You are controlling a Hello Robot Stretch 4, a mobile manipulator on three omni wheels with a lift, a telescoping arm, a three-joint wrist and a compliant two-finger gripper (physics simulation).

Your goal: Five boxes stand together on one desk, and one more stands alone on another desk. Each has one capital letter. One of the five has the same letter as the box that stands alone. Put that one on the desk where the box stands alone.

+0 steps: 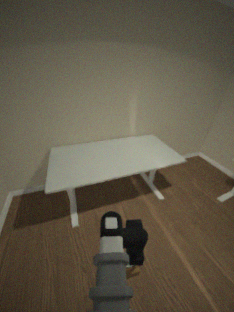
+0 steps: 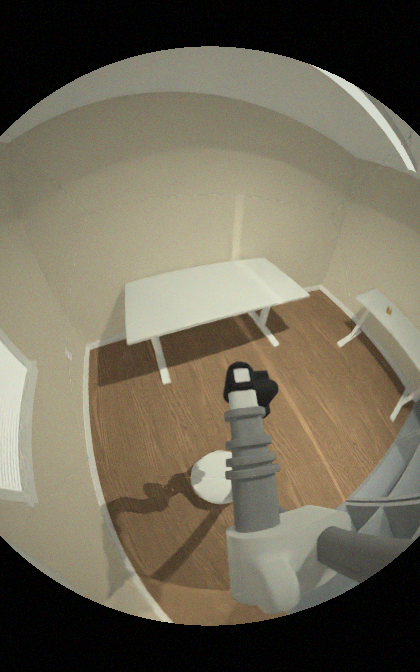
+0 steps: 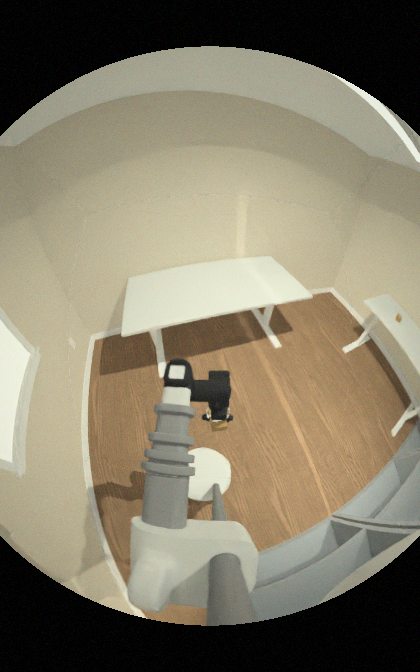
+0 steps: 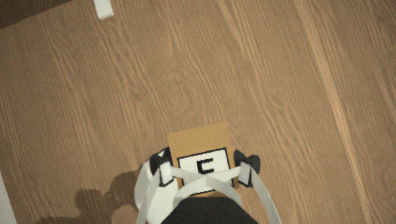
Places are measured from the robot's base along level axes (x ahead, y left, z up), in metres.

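Pixels of known places: gripper, fingertip midpoint: [image 1: 129, 264] [image 4: 204, 160].
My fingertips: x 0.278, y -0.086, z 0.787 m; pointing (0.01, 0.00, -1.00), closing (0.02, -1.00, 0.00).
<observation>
Behind a point stands the place of what it marks.
My gripper [image 3: 218, 418] [image 4: 204, 160] {y -0.086, x 0.278, z 0.787 m} is shut on a brown box [image 3: 219, 426] [image 4: 200, 140] {y -0.082, x 0.307, z 0.830 m} and holds it above the floor. The box's white label shows part of a black letter, with an upright and two bars; the fingers hide the rest, so I cannot tell E from F. A white desk [image 1: 115, 160] {y -0.044, x 1.247, z 0.692 m} [image 2: 200, 300] [image 3: 200, 295] stands ahead by the far wall; no box shows on it. A second white desk [image 2: 372, 298] [image 3: 382, 306] stands at the right wall. One small orange-brown box [image 2: 389, 310] [image 3: 398, 318] stands on it, its letter unreadable. The group of five does not show.
A tall grey unit with compartments [image 2: 380, 500] [image 3: 375, 522] stands close at the lower right. A wall with a window [image 2: 10, 425] runs along the left. Wooden floor [image 1: 195, 230] {y -1.040, x 0.770, z -0.028 m} lies between me and the desks. The desk legs [image 2: 161, 360] reach out at floor level.
</observation>
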